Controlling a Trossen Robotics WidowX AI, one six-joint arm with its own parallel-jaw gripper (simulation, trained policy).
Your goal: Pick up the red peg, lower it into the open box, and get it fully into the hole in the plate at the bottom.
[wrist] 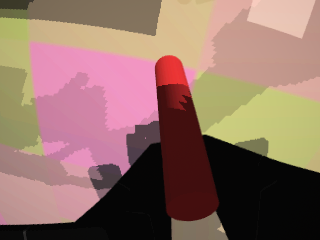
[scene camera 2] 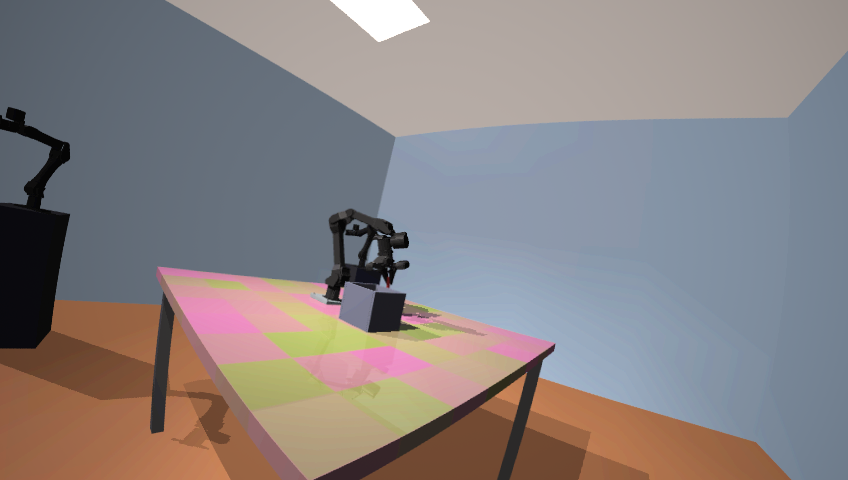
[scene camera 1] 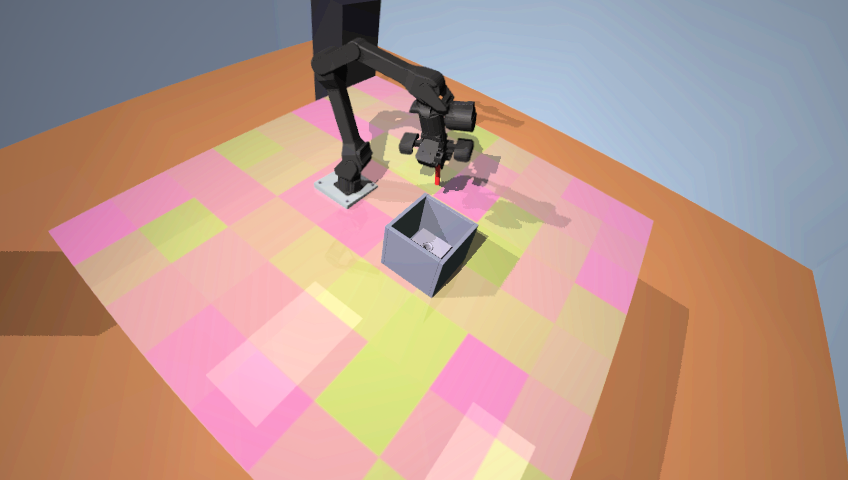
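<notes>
I can see my gripper (scene camera 1: 439, 168), and the wrist view shows my gripper too (wrist: 179, 150). There is a red peg (wrist: 191, 195). I also see a grey box (scene camera 1: 412, 262), and I see the grey box (scene camera 2: 370, 307) again, while in the wrist view the grey box is out of frame.
</notes>
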